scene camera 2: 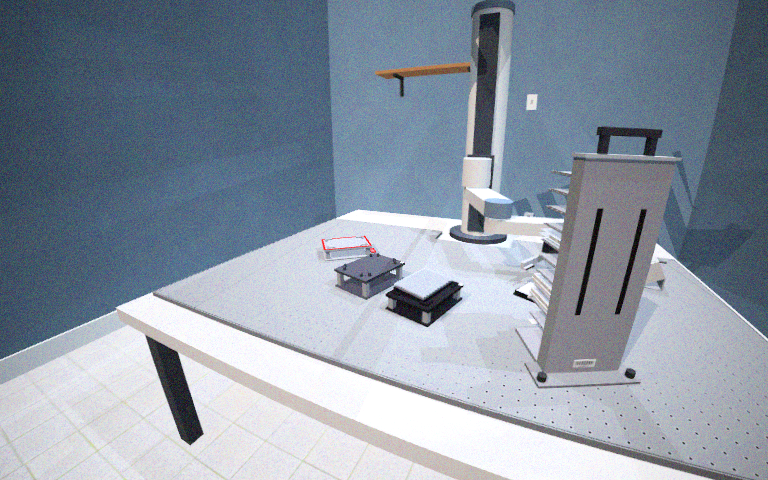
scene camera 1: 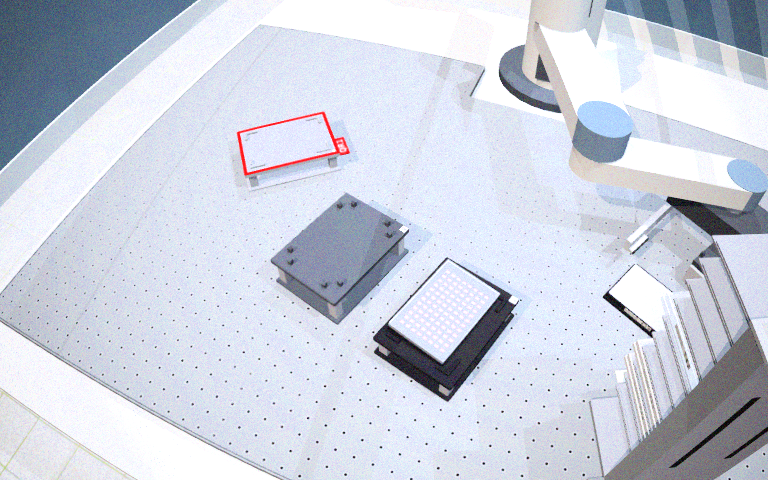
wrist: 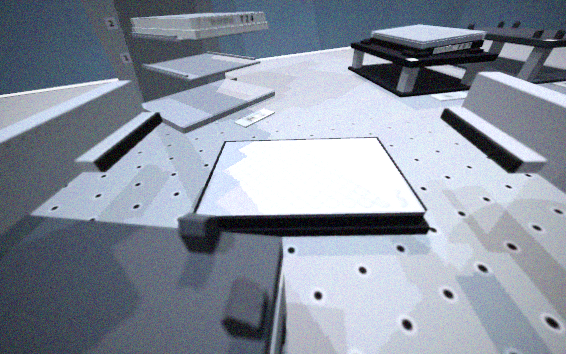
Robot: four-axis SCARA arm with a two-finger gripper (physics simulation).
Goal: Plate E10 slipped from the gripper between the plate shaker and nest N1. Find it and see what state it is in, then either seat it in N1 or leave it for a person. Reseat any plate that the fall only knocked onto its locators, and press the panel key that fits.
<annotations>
gripper: touches a shaker (wrist: 74,279)
</annotations>
